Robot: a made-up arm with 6 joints. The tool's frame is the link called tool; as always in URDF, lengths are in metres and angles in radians. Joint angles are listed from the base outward. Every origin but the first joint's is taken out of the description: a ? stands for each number. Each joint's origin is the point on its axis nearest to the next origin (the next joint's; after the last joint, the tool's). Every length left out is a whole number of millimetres.
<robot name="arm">
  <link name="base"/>
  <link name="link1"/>
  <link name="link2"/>
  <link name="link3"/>
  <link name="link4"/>
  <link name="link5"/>
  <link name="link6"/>
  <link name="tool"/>
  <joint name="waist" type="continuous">
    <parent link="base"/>
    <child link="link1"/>
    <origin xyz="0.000 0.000 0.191" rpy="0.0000 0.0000 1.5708"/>
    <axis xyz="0 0 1"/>
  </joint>
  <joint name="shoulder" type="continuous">
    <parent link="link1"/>
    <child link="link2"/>
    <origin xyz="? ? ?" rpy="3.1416 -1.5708 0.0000"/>
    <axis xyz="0 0 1"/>
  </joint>
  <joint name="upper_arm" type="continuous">
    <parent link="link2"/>
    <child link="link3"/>
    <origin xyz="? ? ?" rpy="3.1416 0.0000 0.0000"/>
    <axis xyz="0 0 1"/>
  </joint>
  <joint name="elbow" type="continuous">
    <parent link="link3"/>
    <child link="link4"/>
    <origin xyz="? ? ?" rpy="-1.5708 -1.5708 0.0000"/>
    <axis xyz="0 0 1"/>
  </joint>
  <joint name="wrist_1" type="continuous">
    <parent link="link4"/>
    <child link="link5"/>
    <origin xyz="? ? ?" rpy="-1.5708 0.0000 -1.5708"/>
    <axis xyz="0 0 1"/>
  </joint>
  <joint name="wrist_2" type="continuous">
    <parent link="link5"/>
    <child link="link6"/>
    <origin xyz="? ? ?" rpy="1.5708 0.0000 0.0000"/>
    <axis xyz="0 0 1"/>
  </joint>
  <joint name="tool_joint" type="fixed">
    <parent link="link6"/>
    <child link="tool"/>
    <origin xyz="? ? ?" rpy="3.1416 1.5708 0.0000"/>
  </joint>
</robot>
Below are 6 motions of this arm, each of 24 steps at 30 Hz.
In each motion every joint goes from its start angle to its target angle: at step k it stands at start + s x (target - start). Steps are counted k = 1, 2, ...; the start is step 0. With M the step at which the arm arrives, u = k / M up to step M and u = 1 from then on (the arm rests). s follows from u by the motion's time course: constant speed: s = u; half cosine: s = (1 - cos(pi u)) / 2; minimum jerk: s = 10 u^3 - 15 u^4 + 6 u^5.
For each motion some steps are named. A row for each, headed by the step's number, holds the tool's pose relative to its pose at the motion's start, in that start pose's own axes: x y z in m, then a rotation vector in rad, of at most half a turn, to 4 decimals.
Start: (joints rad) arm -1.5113 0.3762 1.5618 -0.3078 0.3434 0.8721
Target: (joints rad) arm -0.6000 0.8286 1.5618 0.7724 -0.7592 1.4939
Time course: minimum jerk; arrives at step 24
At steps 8, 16, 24:
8: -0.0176 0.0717 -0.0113 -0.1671 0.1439 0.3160
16: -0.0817 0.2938 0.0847 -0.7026 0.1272 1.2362
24: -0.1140 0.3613 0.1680 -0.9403 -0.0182 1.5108

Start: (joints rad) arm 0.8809 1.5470 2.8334 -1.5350 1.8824 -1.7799
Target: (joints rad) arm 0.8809 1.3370 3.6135 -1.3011 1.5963 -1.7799
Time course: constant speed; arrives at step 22
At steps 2, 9, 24:
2: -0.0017 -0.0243 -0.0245 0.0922 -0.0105 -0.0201
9: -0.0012 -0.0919 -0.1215 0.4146 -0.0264 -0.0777
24: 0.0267 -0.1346 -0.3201 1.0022 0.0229 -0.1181

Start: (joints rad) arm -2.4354 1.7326 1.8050 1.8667 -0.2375 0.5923
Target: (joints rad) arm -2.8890 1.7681 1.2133 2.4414 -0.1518 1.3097
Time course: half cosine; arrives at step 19
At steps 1, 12, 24:
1: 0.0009 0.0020 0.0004 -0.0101 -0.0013 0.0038
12: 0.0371 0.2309 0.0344 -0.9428 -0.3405 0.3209
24: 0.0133 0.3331 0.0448 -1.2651 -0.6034 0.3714

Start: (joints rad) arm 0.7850 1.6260 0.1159 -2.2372 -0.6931 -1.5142
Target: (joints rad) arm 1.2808 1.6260 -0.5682 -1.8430 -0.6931 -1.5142
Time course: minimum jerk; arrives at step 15
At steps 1, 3, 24:
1: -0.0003 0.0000 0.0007 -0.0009 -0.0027 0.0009
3: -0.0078 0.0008 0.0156 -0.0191 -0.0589 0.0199
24: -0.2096 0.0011 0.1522 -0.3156 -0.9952 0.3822

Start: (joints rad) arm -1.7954 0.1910 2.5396 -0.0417 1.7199 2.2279
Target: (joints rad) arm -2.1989 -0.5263 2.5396 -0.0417 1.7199 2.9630
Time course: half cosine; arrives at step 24
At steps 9, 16, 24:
9: 0.1154 0.0434 0.0814 -0.1094 0.1065 -0.1988
16: 0.2912 0.0317 0.2015 -0.2315 0.3541 -0.3979
24: 0.3888 -0.0119 0.2617 -0.2808 0.5303 -0.4524

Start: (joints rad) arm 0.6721 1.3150 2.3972 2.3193 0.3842 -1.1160
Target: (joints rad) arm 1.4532 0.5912 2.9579 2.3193 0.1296 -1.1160
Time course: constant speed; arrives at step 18
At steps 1, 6, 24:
1: -0.0044 -0.0259 0.0277 0.0123 -0.0459 -0.0768
6: -0.0643 -0.1570 0.1350 0.1174 -0.2407 -0.4751
24: -0.3456 -0.3751 0.1394 0.6077 -0.4037 -1.4719

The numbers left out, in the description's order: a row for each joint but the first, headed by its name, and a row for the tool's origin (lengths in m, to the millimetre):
shoulder: 0.000 0.000 0.000
upper_arm: 0.363 0.000 0.000
elbow: 0.000 -0.292 0.000
wrist_1: 0.144 0.000 0.000
wrist_2: 0.000 0.000 0.000
tool: 0.000 0.000 0.000

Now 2 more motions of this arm.
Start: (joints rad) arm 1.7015 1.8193 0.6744 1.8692 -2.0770 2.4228
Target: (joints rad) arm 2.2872 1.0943 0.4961 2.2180 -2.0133 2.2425
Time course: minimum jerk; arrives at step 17
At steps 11, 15, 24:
11: -0.0908 0.3815 0.1824 0.8559 0.3155 0.1474
15: -0.1028 0.4634 0.2838 1.1093 0.4014 0.1653
24: -0.1031 0.4677 0.2903 1.1244 0.4063 0.1660

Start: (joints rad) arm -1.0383 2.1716 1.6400 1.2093 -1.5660 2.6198
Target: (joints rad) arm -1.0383 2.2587 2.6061 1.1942 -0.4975 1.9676
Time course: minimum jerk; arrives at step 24
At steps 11, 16, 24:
11: -0.0289 0.1024 0.0215 0.6110 0.5085 -0.2995
16: -0.0454 0.1839 0.0740 1.0833 0.9824 -0.5760
24: -0.0501 0.2233 0.1164 1.3009 1.2777 -0.7415

